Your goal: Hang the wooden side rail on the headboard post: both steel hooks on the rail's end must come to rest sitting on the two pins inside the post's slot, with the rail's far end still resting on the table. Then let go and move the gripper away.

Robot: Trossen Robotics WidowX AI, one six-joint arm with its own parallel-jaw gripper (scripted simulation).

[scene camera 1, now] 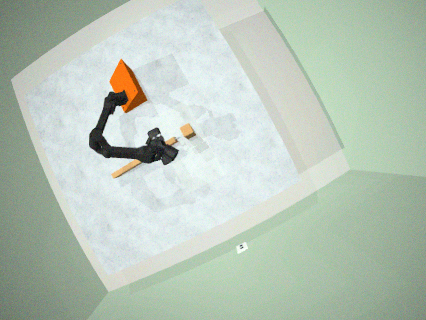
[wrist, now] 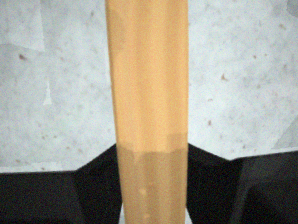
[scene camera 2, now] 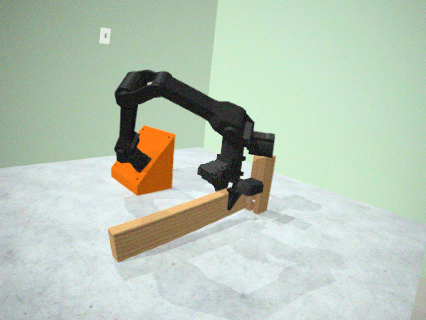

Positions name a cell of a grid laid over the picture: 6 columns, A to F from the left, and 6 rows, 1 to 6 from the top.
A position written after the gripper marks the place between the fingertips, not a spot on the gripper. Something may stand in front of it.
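Scene camera 2 shows the gripper (scene camera 2: D4), a headboard post (scene camera 2: D4) and a wooden side rail (scene camera 2: B5). The wrist view shows the wooden side rail (wrist: C2) and the gripper (wrist: C4).
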